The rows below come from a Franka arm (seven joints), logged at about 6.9 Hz.
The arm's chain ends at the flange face. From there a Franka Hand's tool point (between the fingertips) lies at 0.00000 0.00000 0.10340 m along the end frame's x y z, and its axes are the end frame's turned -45 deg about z.
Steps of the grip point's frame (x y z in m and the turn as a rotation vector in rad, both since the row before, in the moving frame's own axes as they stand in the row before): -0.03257 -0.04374 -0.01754 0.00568 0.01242 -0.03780; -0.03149 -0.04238 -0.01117 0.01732 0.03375 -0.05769; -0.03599 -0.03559 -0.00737 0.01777 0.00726 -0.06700; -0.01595 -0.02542 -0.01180 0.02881 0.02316 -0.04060; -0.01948 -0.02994 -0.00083 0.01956 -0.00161 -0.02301; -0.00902 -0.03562 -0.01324 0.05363 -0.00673 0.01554; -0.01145 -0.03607 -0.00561 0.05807 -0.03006 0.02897; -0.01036 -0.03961 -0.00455 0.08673 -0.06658 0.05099
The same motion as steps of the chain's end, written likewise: -0.05443 -0.00657 -0.01753 0.01280 0.00477 -0.03780; -0.05333 -0.00393 -0.01110 0.03611 0.01162 -0.05769; -0.04979 0.00209 -0.00735 0.01770 -0.00743 -0.06700; -0.02876 -0.00291 -0.01173 0.03675 -0.00400 -0.04060; -0.03338 -0.00610 -0.00081 0.01269 -0.01497 -0.02301; -0.02718 -0.01535 -0.01309 0.03316 -0.04268 0.01554; -0.02719 -0.01527 -0.00539 0.01981 -0.06232 0.02897; -0.02419 -0.01893 -0.00393 0.01425 -0.10841 0.05099
